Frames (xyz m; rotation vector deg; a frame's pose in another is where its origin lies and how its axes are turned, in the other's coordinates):
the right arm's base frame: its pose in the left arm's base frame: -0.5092 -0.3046 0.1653 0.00 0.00 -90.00
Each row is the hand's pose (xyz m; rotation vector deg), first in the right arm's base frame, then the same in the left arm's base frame.
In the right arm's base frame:
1: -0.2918 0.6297 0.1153 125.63 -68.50 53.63
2: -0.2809 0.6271 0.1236 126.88 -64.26 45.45
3: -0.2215 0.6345 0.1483 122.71 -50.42 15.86
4: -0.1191 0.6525 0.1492 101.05 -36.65 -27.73
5: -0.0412 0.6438 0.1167 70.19 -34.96 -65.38
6: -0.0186 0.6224 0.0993 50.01 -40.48 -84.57
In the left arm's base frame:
1: 0.1205 -0.0128 0.2806 37.12 -126.12 10.83
2: 0.1179 -0.0237 0.2889 41.55 -126.84 2.97
3: 0.1253 -0.0831 0.3136 52.05 -124.65 -29.80
4: 0.1433 -0.1855 0.3145 52.61 -112.49 -84.97
5: 0.1346 -0.2634 0.2820 32.28 -96.35 -135.54
6: 0.1132 -0.2860 0.2646 -8.98 85.31 154.85

